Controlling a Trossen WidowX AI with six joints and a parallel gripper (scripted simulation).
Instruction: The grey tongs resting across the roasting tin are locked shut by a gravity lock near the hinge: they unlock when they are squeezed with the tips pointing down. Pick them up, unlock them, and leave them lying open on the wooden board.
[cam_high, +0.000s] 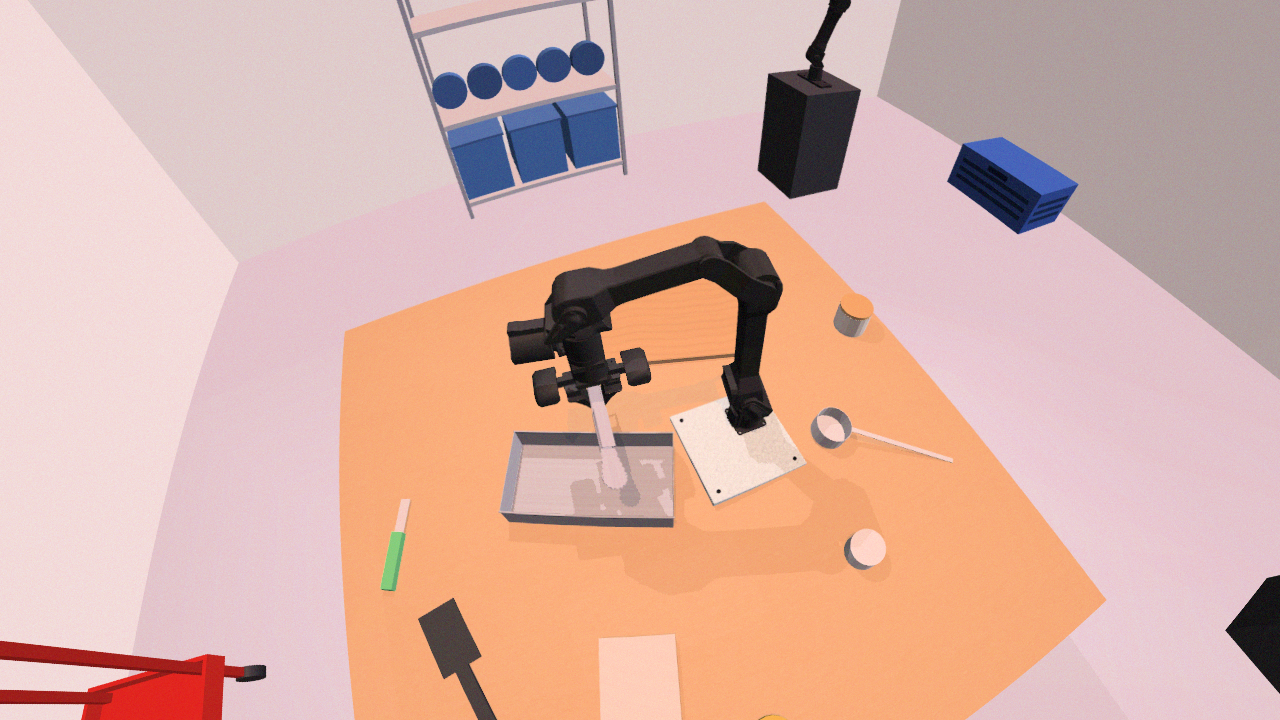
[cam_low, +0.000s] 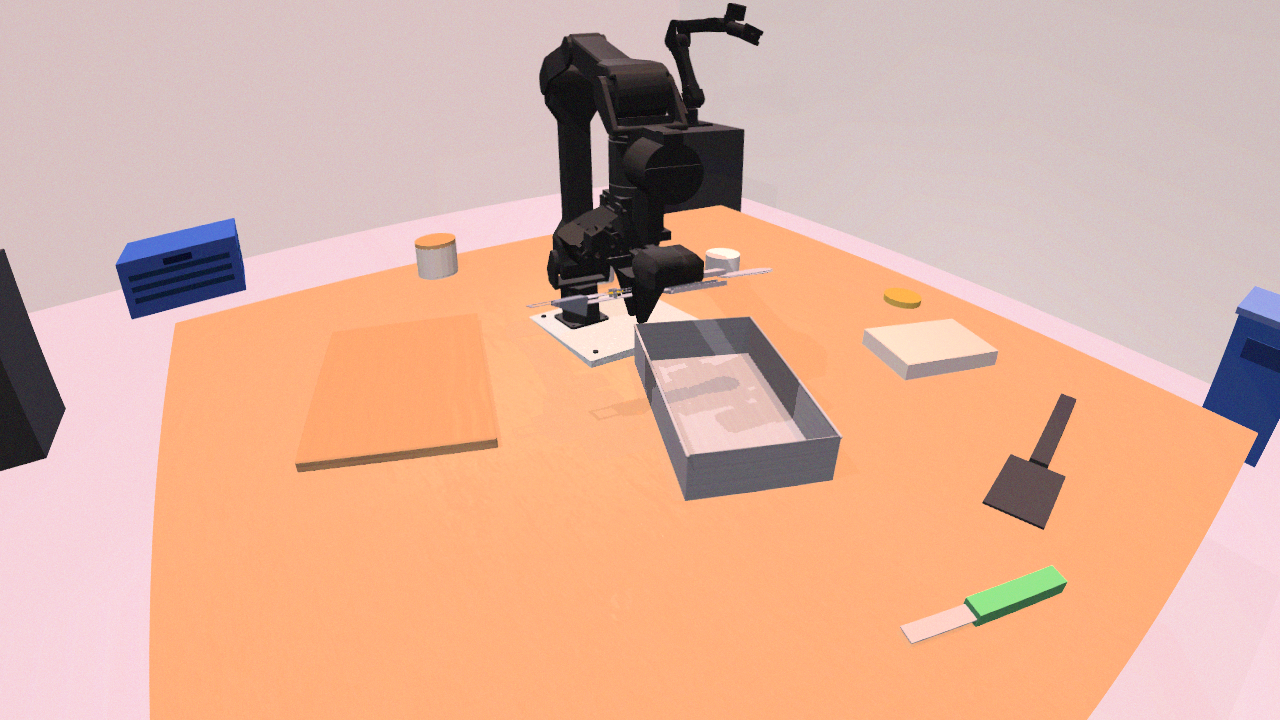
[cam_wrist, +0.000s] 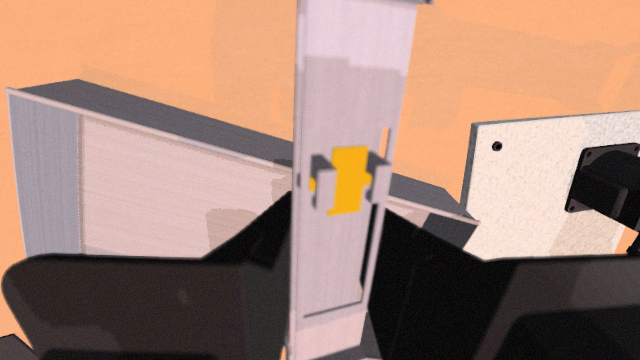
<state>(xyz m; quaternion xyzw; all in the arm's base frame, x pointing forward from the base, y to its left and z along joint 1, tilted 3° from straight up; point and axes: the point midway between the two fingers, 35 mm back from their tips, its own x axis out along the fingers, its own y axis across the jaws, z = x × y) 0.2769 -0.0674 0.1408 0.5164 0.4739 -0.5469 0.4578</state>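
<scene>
The yellow lock piece lies 3 cm to the right of my gripper tip and 4 cm above it. The rest, counted from my gripper tip: grey roasting tin (6 cm ahead, 8 cm to the left, 10 cm below); green-handled knife (45 cm ahead, 7 cm to the left, 12 cm below); wooden board (23 cm behind, 23 cm to the right, 12 cm below).
</scene>
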